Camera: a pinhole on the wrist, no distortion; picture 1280 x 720 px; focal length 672.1 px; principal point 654.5 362.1 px. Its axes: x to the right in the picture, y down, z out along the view. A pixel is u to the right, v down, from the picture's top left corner.
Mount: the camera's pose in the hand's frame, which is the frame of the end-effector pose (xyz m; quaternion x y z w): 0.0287 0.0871 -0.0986 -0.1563 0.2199 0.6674 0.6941
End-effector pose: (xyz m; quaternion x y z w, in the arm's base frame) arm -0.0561 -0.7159 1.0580 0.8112 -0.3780 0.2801 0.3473
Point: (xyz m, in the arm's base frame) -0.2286 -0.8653 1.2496
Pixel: 1198.9 118.8
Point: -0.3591 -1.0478 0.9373
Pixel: 717.4 650.2
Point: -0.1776 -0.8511 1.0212
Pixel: 479.7 650.8
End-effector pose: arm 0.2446 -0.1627 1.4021 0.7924 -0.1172 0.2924 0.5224
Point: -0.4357 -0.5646 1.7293
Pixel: outside the picture
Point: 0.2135 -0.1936 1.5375
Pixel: 642.8 263.6
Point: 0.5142 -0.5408 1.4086
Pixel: 170.8 196.2
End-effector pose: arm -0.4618 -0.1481 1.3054 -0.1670 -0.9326 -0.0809 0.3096
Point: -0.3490 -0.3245 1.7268
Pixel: behind the camera
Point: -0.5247 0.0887 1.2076
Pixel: 542.0 375.7
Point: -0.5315 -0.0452 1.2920
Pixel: 171.1 221.6
